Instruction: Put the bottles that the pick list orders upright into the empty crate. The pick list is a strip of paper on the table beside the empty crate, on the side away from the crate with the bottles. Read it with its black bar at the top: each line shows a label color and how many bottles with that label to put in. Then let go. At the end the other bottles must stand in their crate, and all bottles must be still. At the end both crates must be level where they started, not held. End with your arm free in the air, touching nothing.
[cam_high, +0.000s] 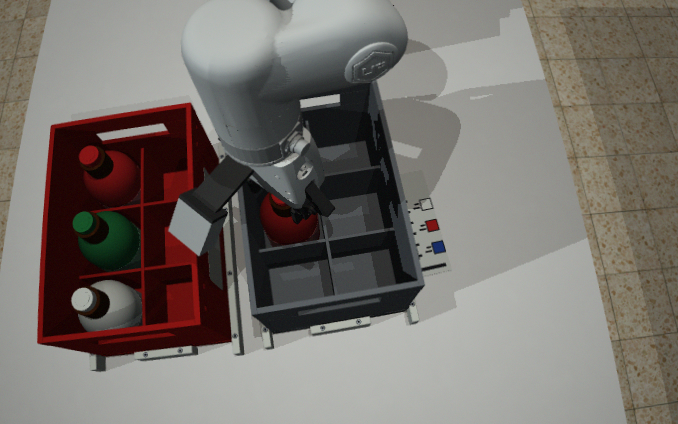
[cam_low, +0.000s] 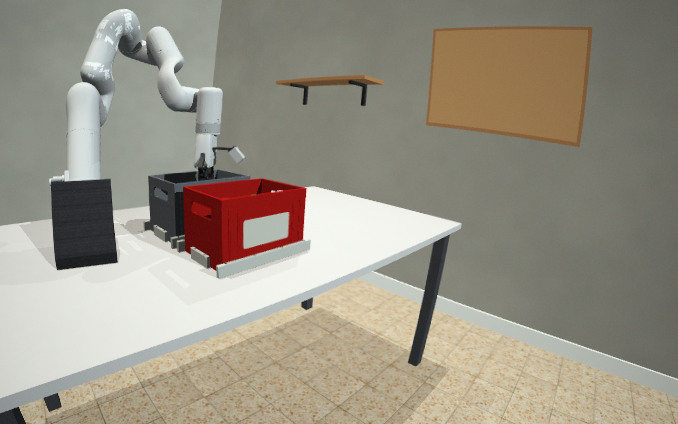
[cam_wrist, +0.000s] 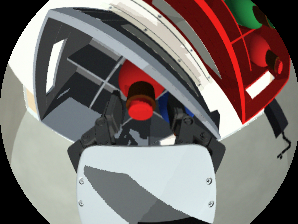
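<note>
Now: hand 14 cm short of the white-label bottle, 21 cm to the left of it and 7 cm above it. From my hand the other things lie so: grey crate: 1 cm behind, 4 cm to the left, 7 cm below; pick list: 3 cm behind, 18 cm to the left, 15 cm below; blue bottle: 8 cm behind, 2 cm to the right, 7 cm below.
</note>
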